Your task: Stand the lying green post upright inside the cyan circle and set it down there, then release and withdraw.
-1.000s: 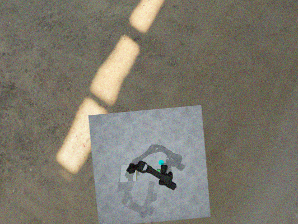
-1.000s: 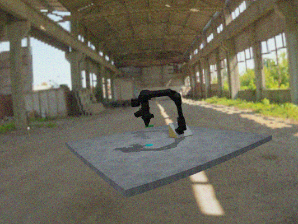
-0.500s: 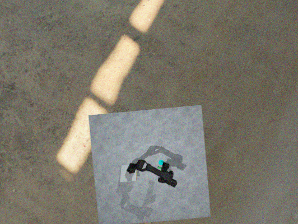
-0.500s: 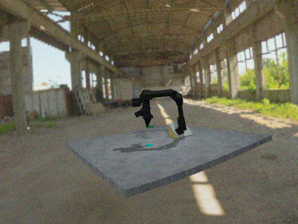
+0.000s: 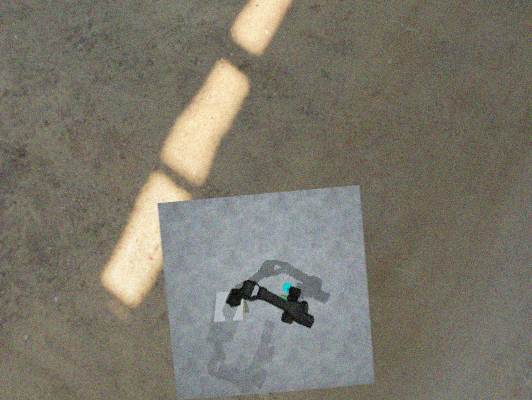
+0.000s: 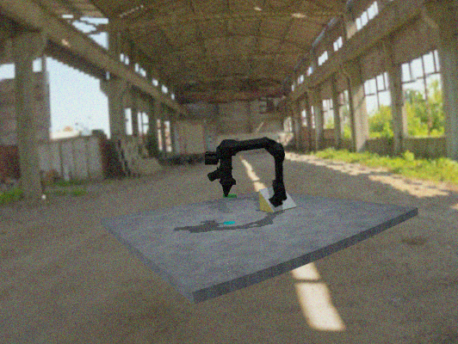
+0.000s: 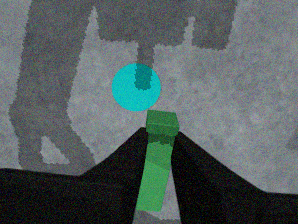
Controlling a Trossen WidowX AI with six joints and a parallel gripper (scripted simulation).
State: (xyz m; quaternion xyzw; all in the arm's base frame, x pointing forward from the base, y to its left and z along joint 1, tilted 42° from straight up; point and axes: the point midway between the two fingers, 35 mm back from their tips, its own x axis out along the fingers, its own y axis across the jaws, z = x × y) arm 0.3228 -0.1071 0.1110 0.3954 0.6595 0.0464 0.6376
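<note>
Now: gripper tip 13 cm above the cyan circle and 1 cm to the right of it. From my gripper tip the other things lie so: green post: 2 cm behind, 1 cm to the left.
</note>
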